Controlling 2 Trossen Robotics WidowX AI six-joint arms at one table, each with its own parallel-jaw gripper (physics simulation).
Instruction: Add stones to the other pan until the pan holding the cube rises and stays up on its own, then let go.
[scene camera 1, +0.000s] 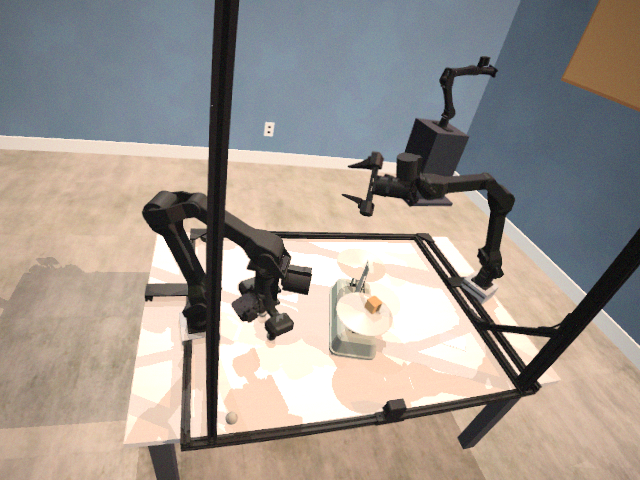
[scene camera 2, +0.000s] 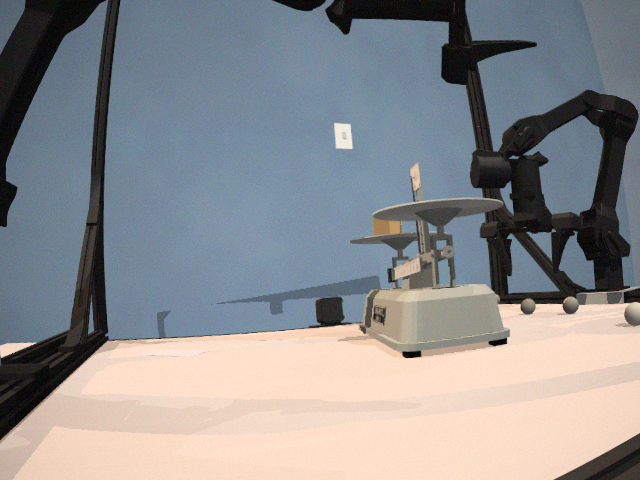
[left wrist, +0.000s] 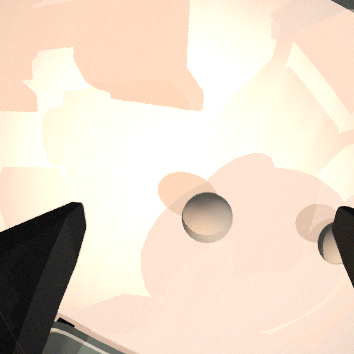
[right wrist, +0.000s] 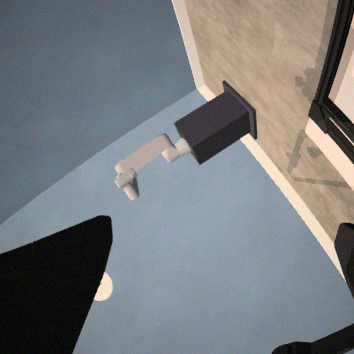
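Pixels of known places: left gripper, between the fingertips: (scene camera 1: 263, 327) (scene camera 2: 532, 274) (left wrist: 215, 218); right gripper, between the fingertips: (scene camera 1: 344, 180) (scene camera 2: 539, 3) (right wrist: 230, 233); left arm's base, origin of its link: (scene camera 1: 199, 323) (scene camera 2: 609, 290); right arm's base, origin of its link: (scene camera 1: 481, 282).
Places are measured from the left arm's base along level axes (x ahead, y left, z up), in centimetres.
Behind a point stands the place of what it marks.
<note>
An orange cube (scene camera 1: 373, 304) {x 42.1, y -14.8, z 15.2 cm} (scene camera 2: 386, 225) {x 44.2, y -12.3, z 13.8 cm} sits on one pan (scene camera 1: 356, 322) {x 36.7, y -17.3, z 12.2 cm} (scene camera 2: 367, 240) {x 45.2, y -16.2, z 12.1 cm} of the grey-green scale (scene camera 1: 353, 349) {x 38.6, y -17.9, z 1.3 cm} (scene camera 2: 444, 315) {x 50.3, y 5.5, z 1.9 cm}. The other pan (scene camera 2: 465, 206) {x 46.7, y 6.4, z 13.3 cm} stands higher in scene camera 2; no stone shows above its rim. My left gripper (scene camera 1: 261, 325) {x 15.4, y -8.1, z 4.5 cm} (scene camera 2: 532, 272) {x 15.4, y -8.1, z 4.5 cm} (left wrist: 215, 218) {x 15.4, y -8.1, z 4.5 cm} is open and empty, above the table beside the scale. In the left wrist view one round grey stone (left wrist: 207, 217) {x 17.8, y -7.4, z 0.4 cm} lies below and between the fingers; another stone (left wrist: 329, 243) {x 17.9, y 0.3, z -0.1 cm} is partly hidden by a finger. My right gripper (scene camera 1: 345, 180) {x 44.6, y 19.9, z 32.6 cm} (right wrist: 230, 233) {x 44.6, y 19.9, z 32.6 cm} is open and empty, raised high.
A separate stone (scene camera 1: 231, 417) (scene camera 2: 633, 313) lies near the front left table corner in scene camera 1. A black frame (scene camera 1: 310, 431) {x 20.6, y -34.9, z -2.3 cm} edges the table, with a tall post (scene camera 1: 219, 129) {x -1.1, y -31.6, z 66.4 cm} at the left. A small black box (scene camera 1: 394, 408) {x 40.2, y -37.3, z 3.2 cm} (scene camera 2: 329, 310) {x 42.3, y -35.2, z 1.0 cm} sits on the front rail.
</note>
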